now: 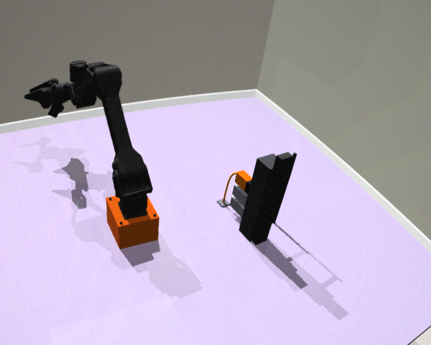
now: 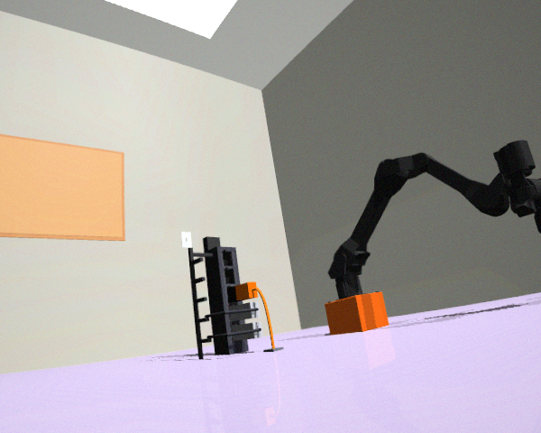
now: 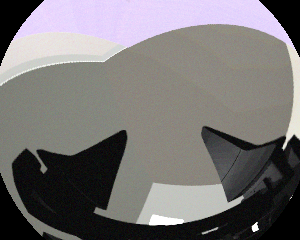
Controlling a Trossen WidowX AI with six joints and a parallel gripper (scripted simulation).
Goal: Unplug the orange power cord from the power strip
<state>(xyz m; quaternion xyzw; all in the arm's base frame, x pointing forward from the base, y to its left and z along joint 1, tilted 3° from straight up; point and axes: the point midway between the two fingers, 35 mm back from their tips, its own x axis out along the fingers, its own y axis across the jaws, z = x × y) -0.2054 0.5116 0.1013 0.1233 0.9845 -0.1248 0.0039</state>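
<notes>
Now: gripper tip 56 cm short of the orange plug, 56 cm to the left of it and 7 cm above it. From my gripper tip the other things lie so: dark anchor 54 cm ahead, 48 cm to the right, 21 cm below; black ladder-like rack 65 cm ahead, 60 cm to the right, 8 cm below.
</notes>
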